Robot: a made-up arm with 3 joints.
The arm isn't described. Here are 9 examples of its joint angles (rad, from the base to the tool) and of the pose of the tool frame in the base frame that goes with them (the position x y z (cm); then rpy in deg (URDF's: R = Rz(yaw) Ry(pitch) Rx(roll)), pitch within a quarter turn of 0, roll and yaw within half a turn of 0).
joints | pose
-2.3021 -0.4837 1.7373 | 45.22 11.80 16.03 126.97 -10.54 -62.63
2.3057 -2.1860 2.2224 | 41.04 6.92 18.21 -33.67 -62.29 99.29
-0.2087 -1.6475 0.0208 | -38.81 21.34 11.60 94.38 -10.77 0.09
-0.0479 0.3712 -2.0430 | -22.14 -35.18 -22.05 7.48 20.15 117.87
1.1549 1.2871 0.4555 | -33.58 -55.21 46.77 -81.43 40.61 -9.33
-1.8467 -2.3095 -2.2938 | -16.42 11.61 -9.90 -72.68 51.97 -124.97
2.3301 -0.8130 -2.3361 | -6.75 10.39 55.62 118.55 -8.16 30.05
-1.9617 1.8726 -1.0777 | -0.46 -55.00 -16.74 -80.00 -49.30 -23.67
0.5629 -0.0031 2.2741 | -45.70 -5.74 -3.50 -25.79 -20.07 -125.71
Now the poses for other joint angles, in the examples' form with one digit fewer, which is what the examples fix.
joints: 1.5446 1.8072 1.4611
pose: -6.5 -60.1 52.4 -90.4 4.8 13.5
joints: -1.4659 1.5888 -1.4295
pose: -5.9 -58.2 -10.3 -90.1 -2.1 -1.0
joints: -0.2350 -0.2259 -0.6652
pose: -24.8 -12.9 -31.5 1.7 -18.5 39.4
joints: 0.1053 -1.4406 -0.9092
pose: -34.8 20.6 9.2 79.4 -45.5 8.4
